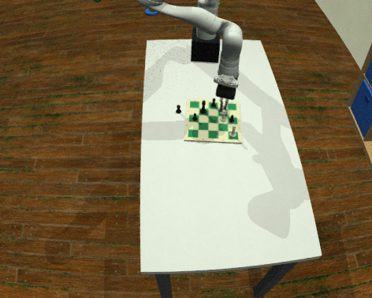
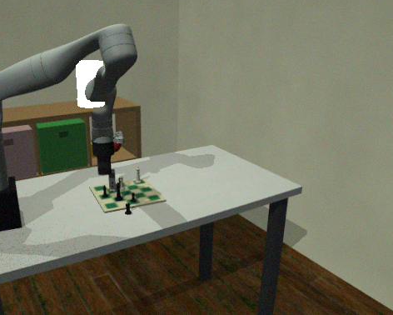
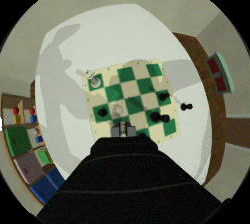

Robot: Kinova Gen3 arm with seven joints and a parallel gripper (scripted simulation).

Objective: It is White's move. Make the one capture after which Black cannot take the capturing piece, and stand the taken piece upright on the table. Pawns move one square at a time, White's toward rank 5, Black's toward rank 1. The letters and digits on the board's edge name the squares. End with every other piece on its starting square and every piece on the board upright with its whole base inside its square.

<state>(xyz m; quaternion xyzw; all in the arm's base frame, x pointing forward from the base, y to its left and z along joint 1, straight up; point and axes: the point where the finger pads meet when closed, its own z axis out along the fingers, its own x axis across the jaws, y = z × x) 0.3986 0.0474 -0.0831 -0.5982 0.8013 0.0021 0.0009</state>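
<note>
My hand is 4 cm short of the green-and-cream chessboard, 4 cm to the left of it and 3 cm above it. From my hand the other things lie so: tall white piece 11 cm ahead, 3 cm to the left; then tall black piece 1 cm behind, 8 cm to the right.
</note>
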